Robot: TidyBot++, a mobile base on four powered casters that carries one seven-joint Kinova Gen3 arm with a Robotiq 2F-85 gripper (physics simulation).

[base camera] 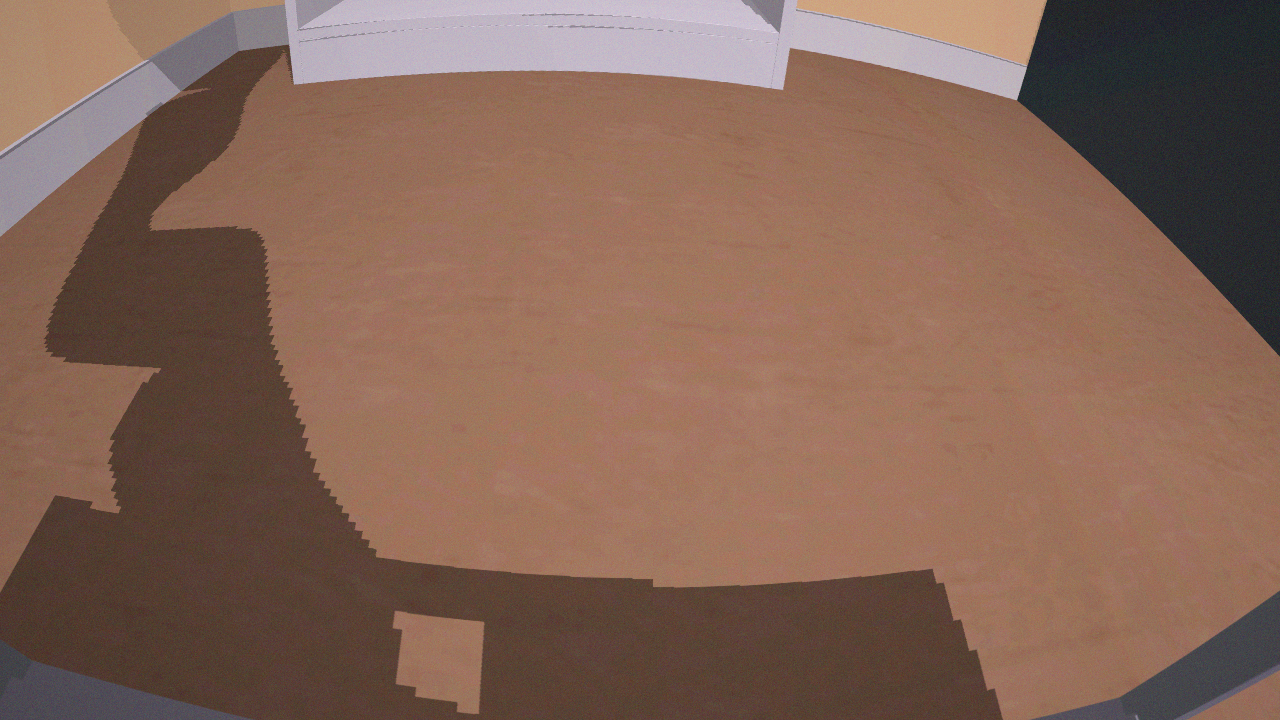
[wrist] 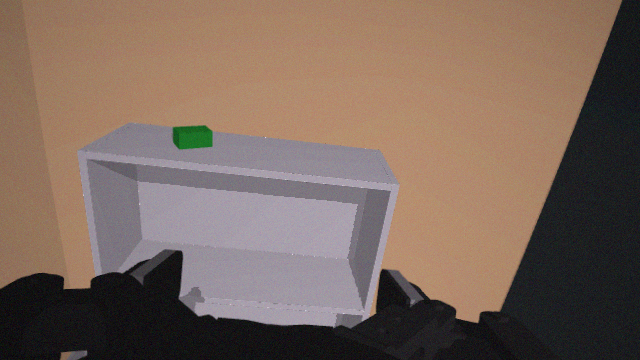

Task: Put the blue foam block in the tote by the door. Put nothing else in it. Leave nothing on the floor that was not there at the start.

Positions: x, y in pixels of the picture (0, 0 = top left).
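Scene:
My gripper, in the wrist view (281, 282). A green block, in the wrist view (185, 137). My gripper out of frame in the base camera view. Green block out of frame in the base camera view.

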